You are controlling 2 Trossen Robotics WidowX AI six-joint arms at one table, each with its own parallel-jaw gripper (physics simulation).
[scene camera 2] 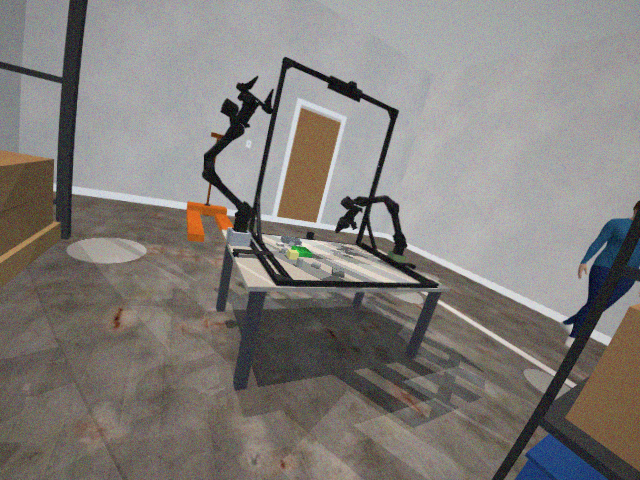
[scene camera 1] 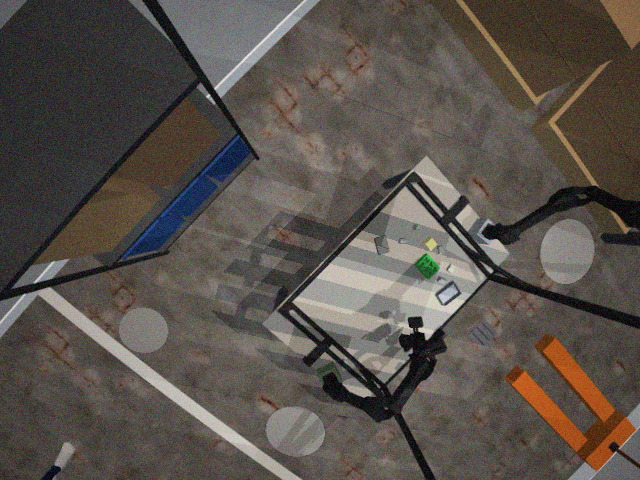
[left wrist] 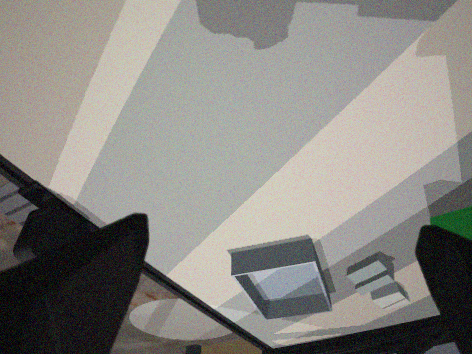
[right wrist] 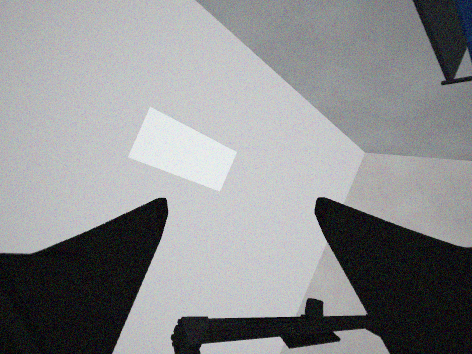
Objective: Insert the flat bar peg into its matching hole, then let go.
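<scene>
A green block with holes (scene camera 1: 427, 266) (scene camera 2: 301, 251) lies on the table (scene camera 1: 347, 305) (scene camera 2: 261, 278), beside a yellow block (scene camera 1: 430, 244) (scene camera 2: 292, 254). Several small grey pieces lie around them, among them a grey block (scene camera 1: 381, 244); I cannot tell which is the flat bar peg. My left gripper (scene camera 1: 415, 324) (scene camera 2: 347, 221) is open and empty, hanging over the table short of a grey tray (scene camera 1: 448, 292) (left wrist: 284, 281). My right gripper (scene camera 2: 253, 95) (right wrist: 242, 204) is open and empty, raised high and pointing at the wall and ceiling.
A black frame (scene camera 1: 347, 243) (scene camera 2: 270, 143) (right wrist: 270, 326) stands around the table and over it. A stepped grey piece (left wrist: 376, 279) lies beside the tray. Orange objects (scene camera 1: 532, 395) (scene camera 2: 196, 221) stand on the floor. A blue shelf (scene camera 1: 190, 200) stands far off.
</scene>
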